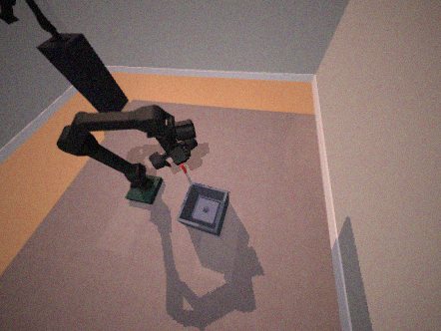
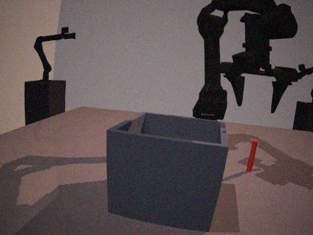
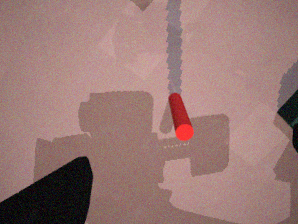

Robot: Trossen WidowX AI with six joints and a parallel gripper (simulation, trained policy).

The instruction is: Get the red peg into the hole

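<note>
The red peg is 120 mm below my gripper tip, 30 mm behind it and 20 mm to the left of it. Also, from my gripper tip: plate 170 mm to the right, 140 mm ahead, 110 mm below.
</note>
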